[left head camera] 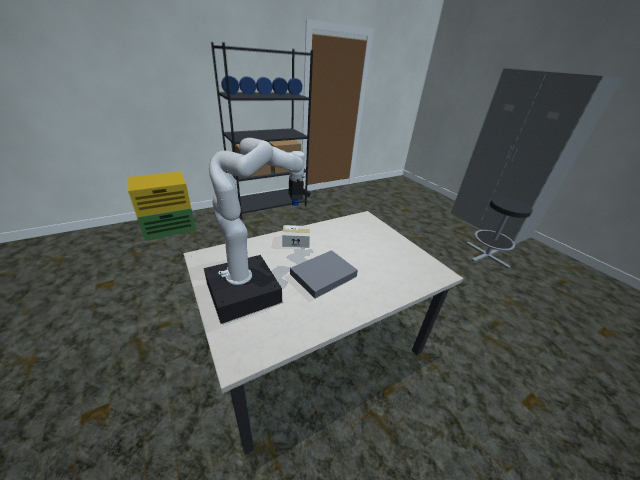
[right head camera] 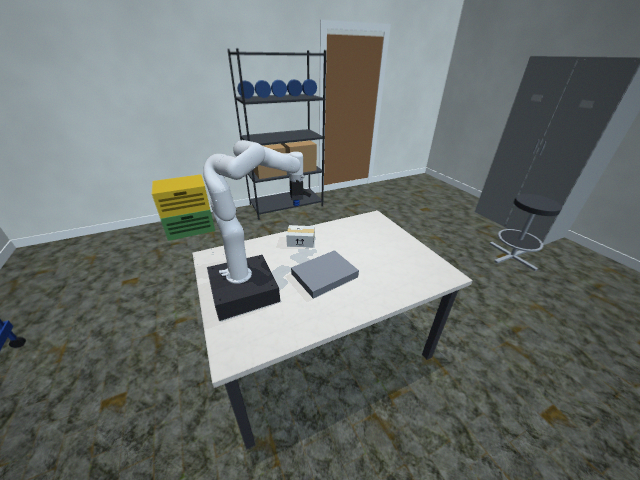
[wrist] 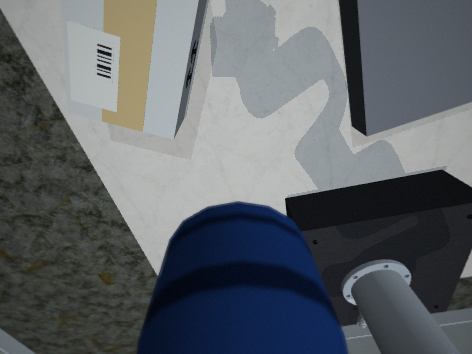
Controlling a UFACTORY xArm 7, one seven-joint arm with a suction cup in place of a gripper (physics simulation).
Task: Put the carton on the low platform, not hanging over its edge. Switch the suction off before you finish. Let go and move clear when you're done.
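Frame: origin at the arm's base, x ahead, y left, z up, level; millimetres.
Where they show: hand at its tool point: [left head camera: 295, 204] [right head camera: 296, 204] [wrist: 237, 259]; arm's base at its link origin: [left head camera: 239, 276] [right head camera: 239, 275] [wrist: 373, 281].
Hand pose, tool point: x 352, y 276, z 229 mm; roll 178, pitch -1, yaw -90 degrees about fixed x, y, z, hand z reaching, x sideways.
Observation:
Each offset is from my tool point to the top centre of the thing. Level surfaces: height alone.
The carton @[dz -242, dx +38, dy +104 mm] [left head camera: 295, 237] [right head camera: 300, 237] [wrist: 132, 60], white and grey with a tan tape band, stands on the table near its back edge. Its barcode label shows in the wrist view. The low platform @[dz -282, dx +106, dy -263 mm] [left head camera: 323, 271] [right head camera: 324, 271] [wrist: 415, 60] is a flat dark grey slab on the table, in front of the carton and a little to its right, apart from it. My suction cup [left head camera: 295, 202] [right head camera: 296, 203] [wrist: 240, 280], blue, hangs in the air above the carton, well clear of it, with nothing on it. The cup's mouth is hidden in the wrist view.
The arm's black base block [left head camera: 250, 304] [right head camera: 249, 302] [wrist: 320, 215] stands on the white table @[dz -329 mm] [left head camera: 392, 248] [right head camera: 403, 248] [wrist: 240, 170], left of the platform. Behind the table are a shelf rack [left head camera: 266, 96] [right head camera: 279, 99] and yellow and green crates [left head camera: 161, 204] [right head camera: 183, 206]. A stool [left head camera: 510, 207] [right head camera: 537, 204] stands at the right.

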